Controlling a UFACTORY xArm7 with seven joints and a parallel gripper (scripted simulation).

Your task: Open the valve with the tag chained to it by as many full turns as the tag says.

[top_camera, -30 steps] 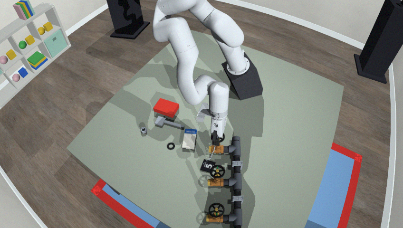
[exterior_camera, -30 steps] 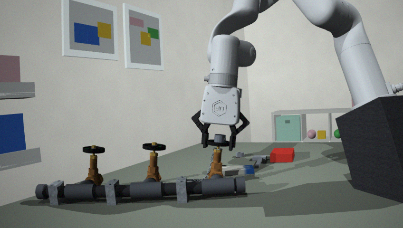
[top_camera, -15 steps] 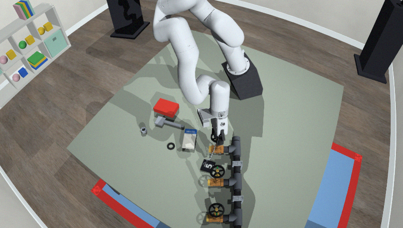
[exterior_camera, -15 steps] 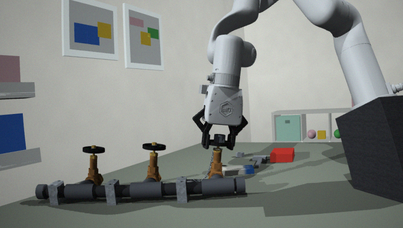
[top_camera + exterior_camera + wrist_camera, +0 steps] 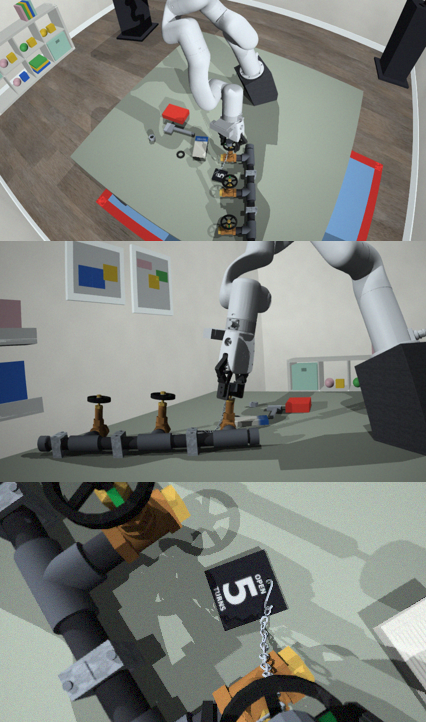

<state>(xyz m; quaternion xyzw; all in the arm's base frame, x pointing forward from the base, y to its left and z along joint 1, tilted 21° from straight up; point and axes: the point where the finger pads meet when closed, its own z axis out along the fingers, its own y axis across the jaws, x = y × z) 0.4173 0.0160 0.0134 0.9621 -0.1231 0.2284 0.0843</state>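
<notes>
Right now my hand is 2 cm below the grey cap. From my hand the other things lie so: black washer (5 cm ahead, 23 cm to the right, 12 cm below); then blue box (1 cm behind, 15 cm to the right, 11 cm below); then black tag (10 cm ahead, 2 cm to the right, 12 cm below).
</notes>
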